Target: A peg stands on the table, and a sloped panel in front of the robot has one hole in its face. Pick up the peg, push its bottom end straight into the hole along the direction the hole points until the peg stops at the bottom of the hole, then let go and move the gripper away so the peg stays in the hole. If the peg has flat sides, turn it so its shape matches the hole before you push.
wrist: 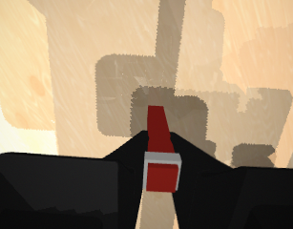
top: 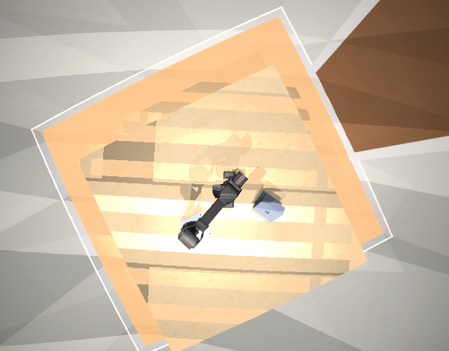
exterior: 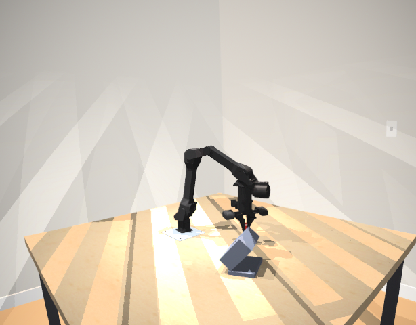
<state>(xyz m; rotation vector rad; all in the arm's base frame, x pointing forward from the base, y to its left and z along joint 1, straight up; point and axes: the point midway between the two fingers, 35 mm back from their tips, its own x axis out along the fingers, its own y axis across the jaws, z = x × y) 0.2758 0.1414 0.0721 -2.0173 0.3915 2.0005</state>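
Now: the grey-blue sloped panel 170 mm ahead of my gripper tip, 170 mm to the right of it and 30 mm above it. Round my gripper tip: red peg: 20 mm above.
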